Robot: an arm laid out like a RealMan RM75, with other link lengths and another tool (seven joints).
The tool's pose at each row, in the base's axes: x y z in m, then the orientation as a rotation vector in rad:
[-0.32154, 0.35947, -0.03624, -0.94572, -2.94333, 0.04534]
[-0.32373, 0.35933, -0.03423, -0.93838, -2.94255, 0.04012]
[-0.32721, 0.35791, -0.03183, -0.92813, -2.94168, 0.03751]
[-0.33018, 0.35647, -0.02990, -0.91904, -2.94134, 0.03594]
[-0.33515, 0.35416, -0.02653, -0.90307, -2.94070, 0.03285]
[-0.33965, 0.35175, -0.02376, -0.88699, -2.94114, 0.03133]
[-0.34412, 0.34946, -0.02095, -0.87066, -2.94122, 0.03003]
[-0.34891, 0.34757, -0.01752, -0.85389, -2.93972, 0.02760]
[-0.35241, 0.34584, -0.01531, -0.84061, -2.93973, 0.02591]
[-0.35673, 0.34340, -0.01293, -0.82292, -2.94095, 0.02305]
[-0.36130, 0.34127, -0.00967, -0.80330, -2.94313, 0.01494]
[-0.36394, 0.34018, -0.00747, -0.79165, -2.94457, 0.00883]
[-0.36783, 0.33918, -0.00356, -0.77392, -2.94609, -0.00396]
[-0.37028, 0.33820, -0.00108, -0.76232, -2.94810, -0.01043]
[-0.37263, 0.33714, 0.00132, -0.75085, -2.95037, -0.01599]
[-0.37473, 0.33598, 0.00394, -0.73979, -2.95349, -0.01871]
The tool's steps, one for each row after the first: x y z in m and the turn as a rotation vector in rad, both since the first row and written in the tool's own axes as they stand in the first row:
[0.00177, -0.00147, -0.00188, -0.00217, 0.00384, -0.00450]
[0.00386, -0.00475, -0.00406, -0.00242, 0.00798, -0.01075]
[0.00551, -0.00773, -0.00581, -0.00232, 0.01108, -0.01637]
[0.00833, -0.01264, -0.00886, -0.00236, 0.01659, -0.02628]
[0.01068, -0.01734, -0.01134, -0.00177, 0.02074, -0.03644]
[0.01308, -0.02192, -0.01387, -0.00093, 0.02516, -0.04673]
[0.01600, -0.02639, -0.01700, -0.00031, 0.03131, -0.05707]
[0.01792, -0.02992, -0.01898, -0.00005, 0.03497, -0.06548]
[0.02010, -0.03452, -0.02109, -0.00047, 0.03879, -0.07692]
[0.02269, -0.03905, -0.02406, -0.00428, 0.04317, -0.08984]
[0.02428, -0.04156, -0.02609, -0.00742, 0.04584, -0.09758]
[0.02701, -0.04480, -0.02976, -0.01422, 0.05112, -0.10931]
[0.02852, -0.04713, -0.03209, -0.01781, 0.05319, -0.11712]
[0.02990, -0.04946, -0.03434, -0.02094, 0.05475, -0.12488]
[0.03103, -0.05174, -0.03682, -0.02259, 0.05483, -0.13246]

